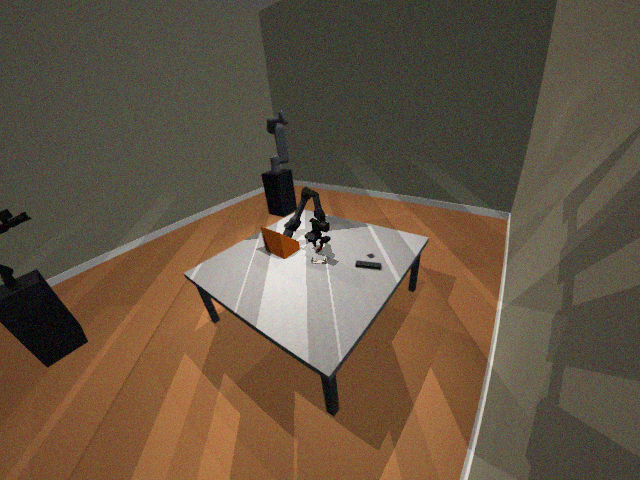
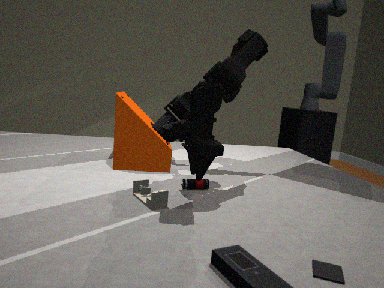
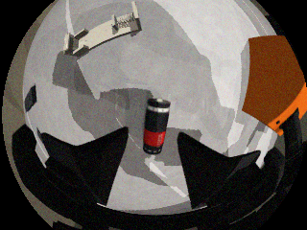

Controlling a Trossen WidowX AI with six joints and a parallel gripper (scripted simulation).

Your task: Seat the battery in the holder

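The battery is 2 cm below my gripper tip. Round my gripper tip: flat black device 39 cm ahead, 2 cm below, 1 cm to the right; then black square 36 cm ahead, 11 cm to the left, 3 cm below.
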